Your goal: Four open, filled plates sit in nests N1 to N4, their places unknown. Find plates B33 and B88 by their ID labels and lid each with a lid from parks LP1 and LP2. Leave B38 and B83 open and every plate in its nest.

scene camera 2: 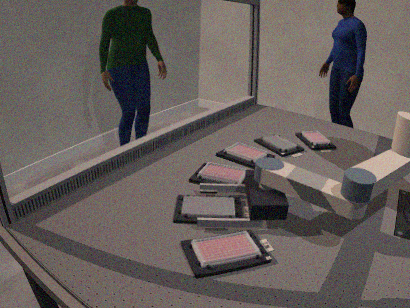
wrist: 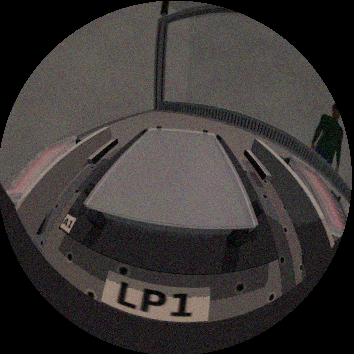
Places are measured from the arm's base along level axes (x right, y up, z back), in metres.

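Where they show: gripper, between the fingertips: (scene camera 2: 198, 203) (wrist: 180, 134).
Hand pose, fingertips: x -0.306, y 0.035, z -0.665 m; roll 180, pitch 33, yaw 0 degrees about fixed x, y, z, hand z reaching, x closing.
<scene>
Each offset is from my fingertips to the centre of the thing. "*": to the spot under its first point.
A grey lid {dx +0.013, dy -0.009, dz +0.021 m} (scene camera 2: 207, 206) (wrist: 172, 175) lies flat on the dark nest of park LP1, whose label {* dx +0.064, dy -0.021, dz +0.102 m} (wrist: 155, 300) shows in the wrist view. My gripper (scene camera 2: 200, 205) (wrist: 180, 134) is open and low, with one finger along each long side of this lid and a gap on both sides. Another grey lid {dx +0.533, dy -0.009, dz -0.006 m} (scene camera 2: 280, 143) lies on a nest farther back. Open plates with pink wells sit in nests: one at the front {* dx -0.122, dy +0.003, dz +0.153 m} (scene camera 2: 226, 248) (wrist: 42, 167), one just behind the gripper (scene camera 2: 221, 173) (wrist: 320, 192), one farther back {* dx +0.346, dy +0.003, dz -0.055 m} (scene camera 2: 245, 152) and one at the far right (scene camera 2: 316, 138). Their ID labels are not readable.
The arm (scene camera 2: 310, 185) reaches in from the right, over the table. A slotted ledge {* dx +0.064, dy -0.022, dz -0.325 m} (scene camera 2: 125, 167) (wrist: 240, 117) runs along the table's far left edge. One person in green (scene camera 2: 131, 40) (wrist: 327, 135) and one in blue (scene camera 2: 347, 50) stand beyond the table.
</scene>
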